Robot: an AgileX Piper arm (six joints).
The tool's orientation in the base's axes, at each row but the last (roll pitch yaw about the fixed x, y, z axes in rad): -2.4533 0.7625 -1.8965; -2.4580 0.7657 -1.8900; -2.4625 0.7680 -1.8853; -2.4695 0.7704 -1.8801
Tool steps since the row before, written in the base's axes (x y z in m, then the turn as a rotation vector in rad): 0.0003 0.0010 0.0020 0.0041 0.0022 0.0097; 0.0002 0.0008 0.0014 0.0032 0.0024 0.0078; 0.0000 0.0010 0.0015 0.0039 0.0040 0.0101; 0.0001 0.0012 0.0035 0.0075 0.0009 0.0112
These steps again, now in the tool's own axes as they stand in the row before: -0.0021 -0.0004 -0.0006 -0.0092 -0.0054 -0.0016; -0.0016 -0.0002 -0.0004 -0.0078 -0.0039 -0.0012; -0.0017 0.0000 -0.0005 -0.0106 -0.0043 -0.0014; -0.0033 -0.0008 -0.0015 -0.0101 -0.0090 -0.0003
